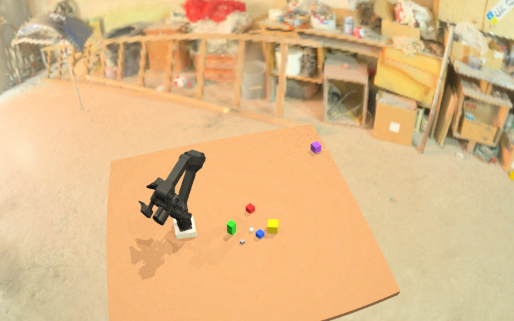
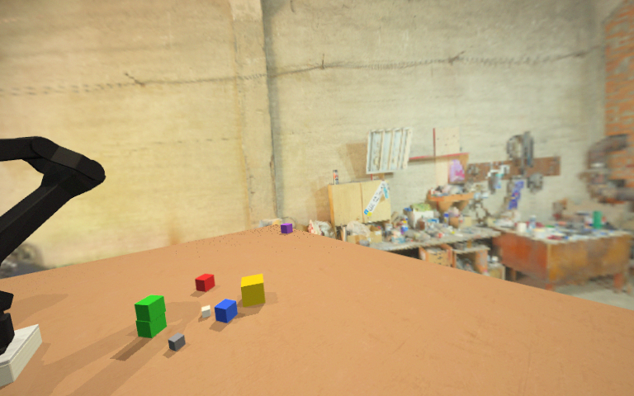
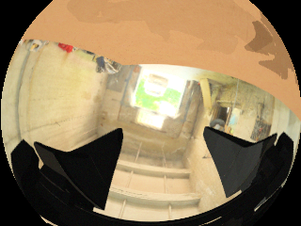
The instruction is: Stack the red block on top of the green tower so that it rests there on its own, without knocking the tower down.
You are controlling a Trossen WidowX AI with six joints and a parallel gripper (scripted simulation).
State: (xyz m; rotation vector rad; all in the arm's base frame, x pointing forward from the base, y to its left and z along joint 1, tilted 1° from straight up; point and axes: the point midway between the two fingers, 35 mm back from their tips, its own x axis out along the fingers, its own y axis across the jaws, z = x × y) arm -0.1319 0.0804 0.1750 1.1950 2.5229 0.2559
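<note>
My gripper tip is 480 mm short of the red block, 110 mm to the left of it and 190 mm above it. Round my gripper tip: small grey cube: 370 mm ahead, 280 mm to the right, 200 mm below; small white cube: 440 mm ahead, 230 mm to the right, 200 mm below; blue block: 460 mm ahead, 270 mm to the right, 190 mm below.
</note>
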